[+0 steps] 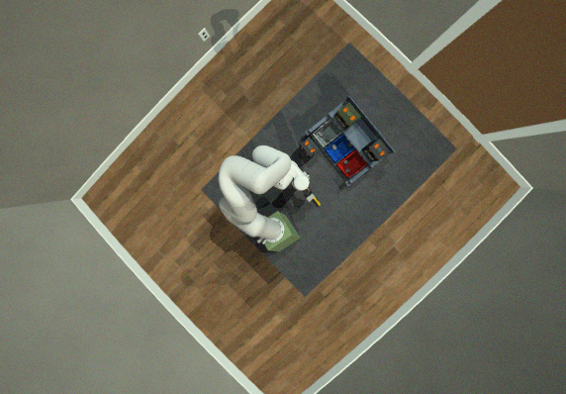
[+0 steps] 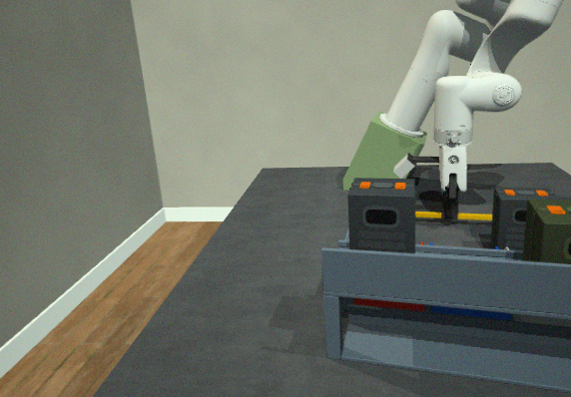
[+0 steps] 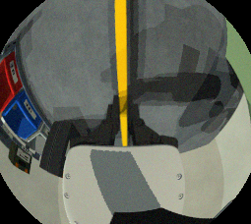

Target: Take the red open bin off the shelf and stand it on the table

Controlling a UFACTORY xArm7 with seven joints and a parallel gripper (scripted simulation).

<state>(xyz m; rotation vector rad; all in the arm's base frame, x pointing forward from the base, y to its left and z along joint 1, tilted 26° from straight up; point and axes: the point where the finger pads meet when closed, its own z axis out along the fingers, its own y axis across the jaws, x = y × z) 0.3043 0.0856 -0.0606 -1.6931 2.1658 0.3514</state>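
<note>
The red open bin is 28 cm ahead of my hand, 18 cm to the right of it and 1 cm above it. Round my hand: grey bin (32 cm ahead, 4 cm to the left, 1 cm above); then yellow bar (2 cm below); then blue bin (30 cm ahead, 7 cm to the right, 1 cm above).
</note>
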